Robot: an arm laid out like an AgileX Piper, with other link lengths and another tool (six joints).
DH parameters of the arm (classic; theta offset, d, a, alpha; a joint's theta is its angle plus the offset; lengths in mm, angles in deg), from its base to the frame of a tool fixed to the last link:
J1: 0 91.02 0 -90
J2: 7.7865 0 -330.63 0
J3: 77.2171 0 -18.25 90
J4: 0 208.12 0 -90
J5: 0 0 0 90
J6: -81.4 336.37 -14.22 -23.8
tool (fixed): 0 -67.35 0 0
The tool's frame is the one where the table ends.
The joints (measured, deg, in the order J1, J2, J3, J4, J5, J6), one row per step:
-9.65 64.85 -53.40 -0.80 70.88 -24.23
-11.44 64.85 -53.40 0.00 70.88 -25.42
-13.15 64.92 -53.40 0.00 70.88 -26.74
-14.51 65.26 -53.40 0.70 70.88 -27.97
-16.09 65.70 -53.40 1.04 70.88 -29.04
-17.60 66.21 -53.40 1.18 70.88 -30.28
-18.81 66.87 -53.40 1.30 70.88 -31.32
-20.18 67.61 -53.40 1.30 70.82 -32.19
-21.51 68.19 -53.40 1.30 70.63 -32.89
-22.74 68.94 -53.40 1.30 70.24 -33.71
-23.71 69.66 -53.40 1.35 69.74 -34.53
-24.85 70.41 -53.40 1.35 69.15 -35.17
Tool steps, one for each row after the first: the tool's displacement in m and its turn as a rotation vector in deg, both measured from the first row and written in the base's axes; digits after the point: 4 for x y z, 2 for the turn. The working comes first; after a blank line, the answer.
Tool pose at each row, in the base's axes (x y z in m, rotation vector in deg; the steps are taken from these numbers as rounded here):
0.1924 -0.0150 0.1379 124.40 -113.41 -7.14
0.1922 -0.0170 0.1381 124.07 -114.44 -7.69
0.1913 -0.0221 0.1377 123.43 -114.74 -7.61
0.1915 -0.0232 0.1368 123.39 -115.07 -8.39
0.1913 -0.0267 0.1354 122.77 -115.57 -9.11
0.1907 -0.0306 0.1337 122.23 -115.66 -9.71
0.1904 -0.0338 0.1314 121.78 -115.58 -10.52
0.1900 -0.0383 0.1290 120.98 -115.79 -11.37
0.1901 -0.0428 0.1272 120.16 -116.29 -11.89
0.1910 -0.0474 0.1251 119.55 -116.55 -12.33
0.1926 -0.0512 0.1231 119.26 -116.62 -12.59
0.1942 -0.0560 0.1211 118.64 -117.07 -12.81

-0.0002 -0.0020 0.0002 0.53 -0.09 -0.72
-0.0011 -0.0071 -0.0002 0.25 0.04 -1.14
-0.0009 -0.0082 -0.0011 0.75 0.26 -1.38
-0.0011 -0.0117 -0.0025 0.97 0.65 -1.96
-0.0017 -0.0156 -0.0042 1.00 1.14 -2.28
-0.0020 -0.0188 -0.0065 1.11 1.77 -2.49
-0.0024 -0.0233 -0.0089 1.18 2.45 -3.01
-0.0023 -0.0278 -0.0107 1.21 2.83 -3.66
-0.0014 -0.0324 -0.0128 1.21 3.19 -4.09
0.0002 -0.0362 -0.0148 1.21 3.41 -4.28
0.0018 -0.0410 -0.0168 1.18 3.58 -4.80

